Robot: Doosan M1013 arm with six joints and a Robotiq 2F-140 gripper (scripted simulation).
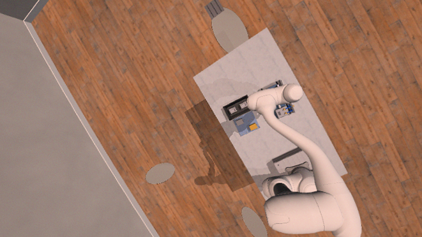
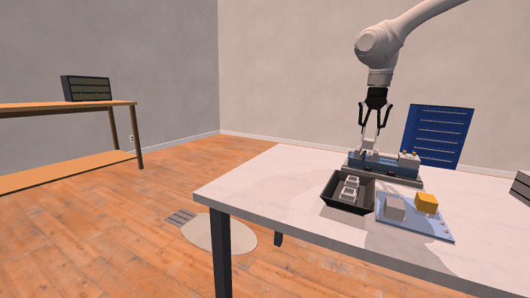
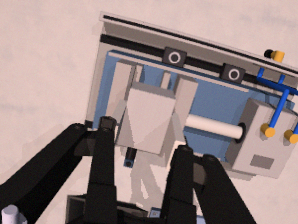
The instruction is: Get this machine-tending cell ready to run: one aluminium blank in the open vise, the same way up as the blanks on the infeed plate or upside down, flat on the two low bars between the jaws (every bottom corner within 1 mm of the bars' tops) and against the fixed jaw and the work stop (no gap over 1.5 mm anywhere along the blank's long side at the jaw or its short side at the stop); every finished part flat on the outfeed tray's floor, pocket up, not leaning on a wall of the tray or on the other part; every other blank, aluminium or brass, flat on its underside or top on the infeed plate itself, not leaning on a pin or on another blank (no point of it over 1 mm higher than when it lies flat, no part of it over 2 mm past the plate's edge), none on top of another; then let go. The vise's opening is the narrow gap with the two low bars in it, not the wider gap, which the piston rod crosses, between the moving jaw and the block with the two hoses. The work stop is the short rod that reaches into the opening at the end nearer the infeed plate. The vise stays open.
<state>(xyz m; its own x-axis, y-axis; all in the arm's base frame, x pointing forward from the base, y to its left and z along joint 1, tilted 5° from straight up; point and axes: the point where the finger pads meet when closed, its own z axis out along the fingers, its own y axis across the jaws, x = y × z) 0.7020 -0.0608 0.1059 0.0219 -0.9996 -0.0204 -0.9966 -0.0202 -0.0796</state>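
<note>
My hand is 7 cm above the dark work stop rod and 5 cm to the right of it. Round my hand: moving jaw (8 cm below, 4 cm behind, 1 cm to the left); fixed jaw (8 cm below, 3 cm ahead, 1 cm to the left); piston rod (9 cm behind, 8 cm below).
</note>
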